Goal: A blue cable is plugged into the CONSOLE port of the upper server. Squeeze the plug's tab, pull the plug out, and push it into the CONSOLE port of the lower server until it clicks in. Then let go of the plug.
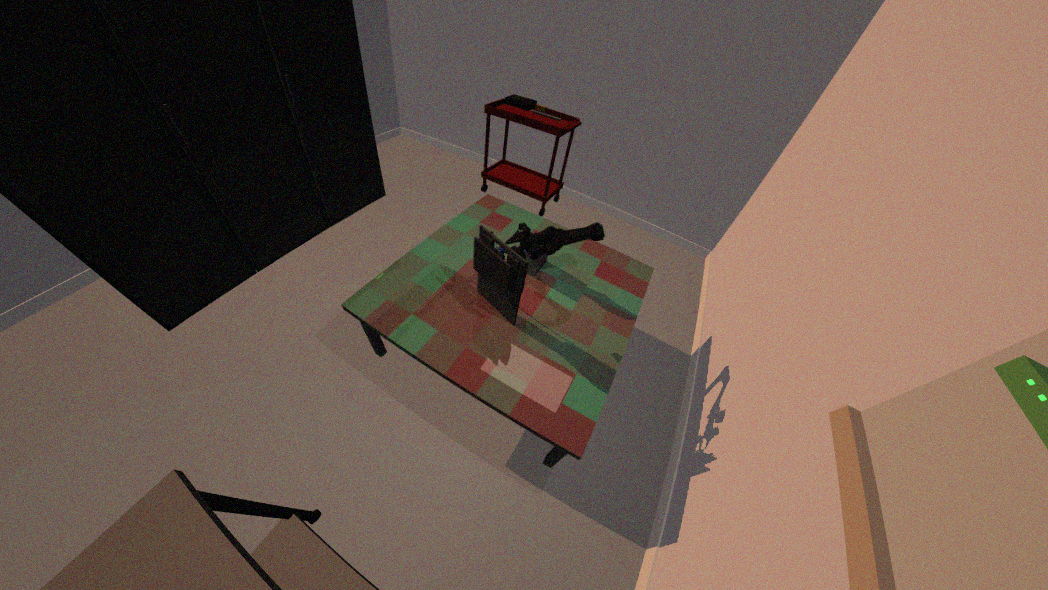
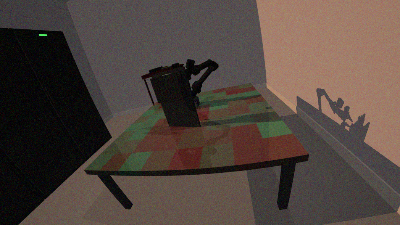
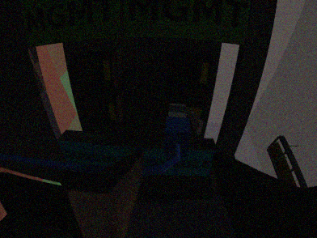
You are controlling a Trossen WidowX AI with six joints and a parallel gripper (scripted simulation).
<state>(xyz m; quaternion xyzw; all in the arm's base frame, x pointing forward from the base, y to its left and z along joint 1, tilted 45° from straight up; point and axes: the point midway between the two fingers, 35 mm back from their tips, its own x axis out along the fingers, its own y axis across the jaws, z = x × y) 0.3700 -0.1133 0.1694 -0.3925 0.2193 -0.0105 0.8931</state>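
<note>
Right now my gripper tip is 5 cm short of the cable plug, 1 cm to the left of it and 1 cm below it. From my gripper tip the other things lie so: dark server rack: 8 cm ahead, 1 cm to the left, 4 cm below.
</note>
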